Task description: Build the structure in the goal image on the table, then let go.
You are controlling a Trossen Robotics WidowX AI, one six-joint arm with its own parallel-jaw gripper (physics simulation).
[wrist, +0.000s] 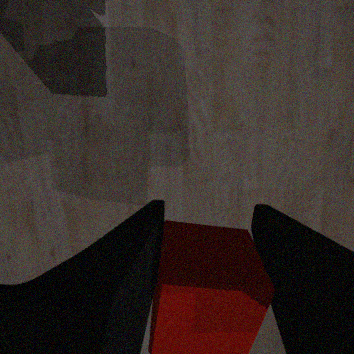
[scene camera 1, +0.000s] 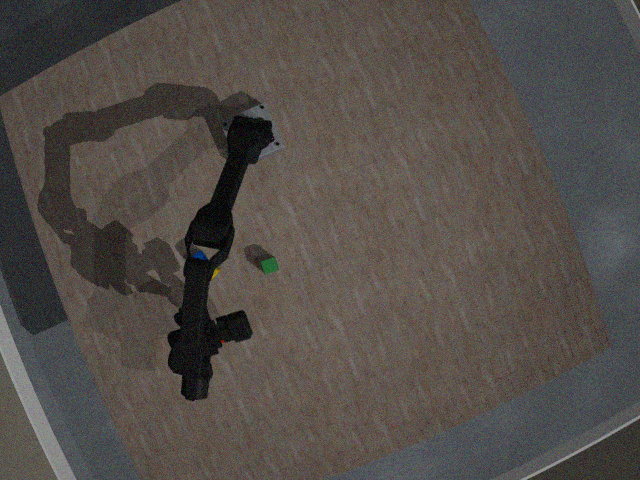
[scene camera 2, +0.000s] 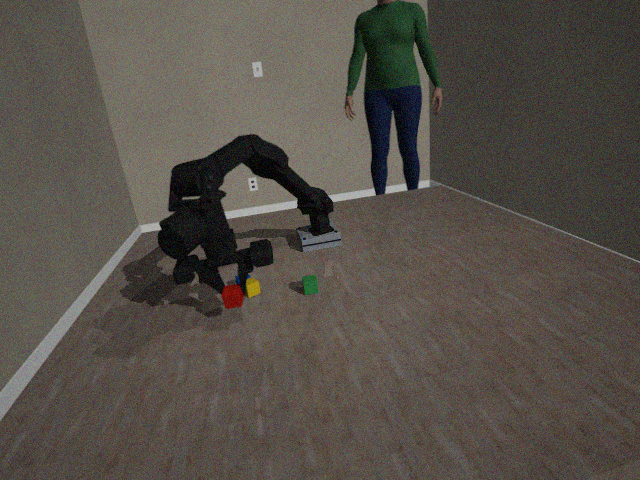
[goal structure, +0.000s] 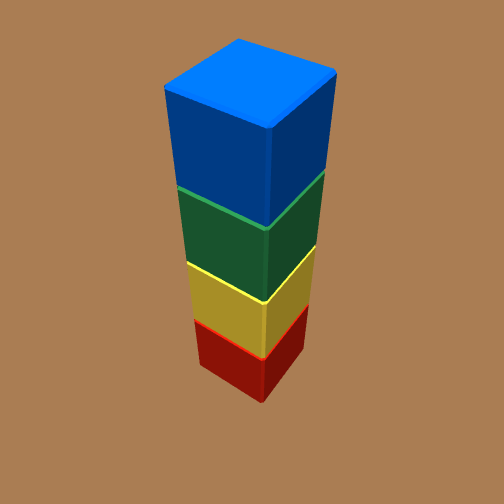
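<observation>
My gripper (wrist: 208,211) is shut on a red cube (wrist: 211,284) (scene camera 2: 232,296). It holds the cube low, at or just above the wooden floor; in the top view only a sliver of the red cube (scene camera 1: 222,342) shows beside the wrist. A yellow cube (scene camera 2: 252,287) (scene camera 1: 215,273) and a blue cube (scene camera 2: 238,279) (scene camera 1: 200,254) sit close together just behind the red one, partly hidden by the arm in the top view. A green cube (scene camera 2: 310,284) (scene camera 1: 269,265) stands alone to their right.
The arm's grey base plate (scene camera 1: 262,111) (scene camera 2: 321,240) is behind the cubes. A person in a green top (scene camera 2: 392,77) stands by the back wall. A wall with a white baseboard (scene camera 2: 62,325) runs along the left.
</observation>
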